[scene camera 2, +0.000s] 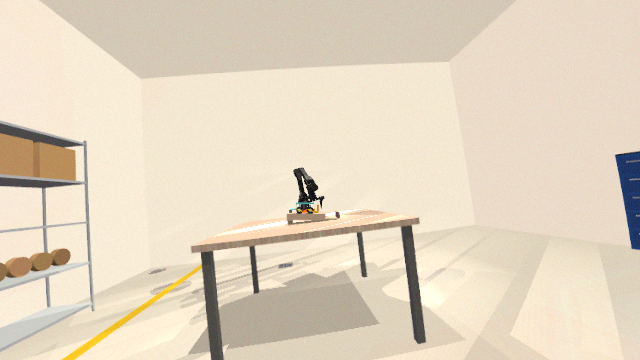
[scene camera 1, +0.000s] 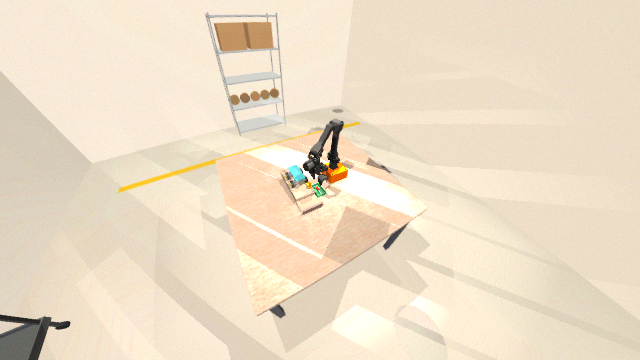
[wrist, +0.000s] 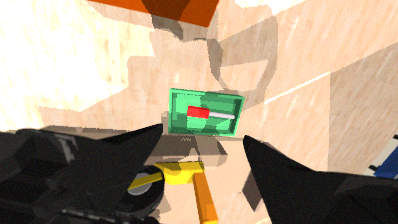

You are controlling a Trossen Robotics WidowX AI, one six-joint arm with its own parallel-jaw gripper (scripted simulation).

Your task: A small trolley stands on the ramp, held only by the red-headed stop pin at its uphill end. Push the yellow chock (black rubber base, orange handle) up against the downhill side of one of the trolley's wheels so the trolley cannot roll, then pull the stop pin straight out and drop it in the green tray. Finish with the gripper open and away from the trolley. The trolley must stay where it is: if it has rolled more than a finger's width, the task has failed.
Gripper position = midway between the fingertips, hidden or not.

Observation:
I see my gripper (wrist: 202,133) and a dark trolley wheel (wrist: 147,190).

